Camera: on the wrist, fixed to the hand. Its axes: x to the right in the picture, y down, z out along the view.
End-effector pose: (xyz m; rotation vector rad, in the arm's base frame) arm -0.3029 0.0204 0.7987 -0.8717 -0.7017 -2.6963
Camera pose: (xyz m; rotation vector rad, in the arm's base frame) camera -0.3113 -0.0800 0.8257 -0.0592 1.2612 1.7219
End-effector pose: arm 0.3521 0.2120 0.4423 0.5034 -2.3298 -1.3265
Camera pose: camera 0.3358 0.2170 0.5452 -2.1723 1.5401 0.9411
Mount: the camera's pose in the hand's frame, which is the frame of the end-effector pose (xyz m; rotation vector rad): 0.0290 0.0936 -0.0356 0.3677 0.1316 -1.5089
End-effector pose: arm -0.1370 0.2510 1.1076 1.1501 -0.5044 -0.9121
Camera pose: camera -0.0612 0.2583 1.1788 1.9105 0.4736 -2.0336
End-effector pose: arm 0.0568 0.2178 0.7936 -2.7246 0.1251 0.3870
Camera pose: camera 0.0804 0.1168 0.7832 -1.7728 -1.5116 -0.2484
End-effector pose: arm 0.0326 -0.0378 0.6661 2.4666 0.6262 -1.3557
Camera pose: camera 0.1179 -0.0976 0.6621 -1.2926 -1.6879 1.0337
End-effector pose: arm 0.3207 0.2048 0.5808 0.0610 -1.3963 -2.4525
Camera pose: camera 0.3235 0.1225 0.6447 -1.0523 1.1540 1.5759
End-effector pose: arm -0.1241 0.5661 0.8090 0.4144 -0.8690 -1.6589
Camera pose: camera -0.0442 0.5211 0.8587 -1.5412 0.6783 2.4593
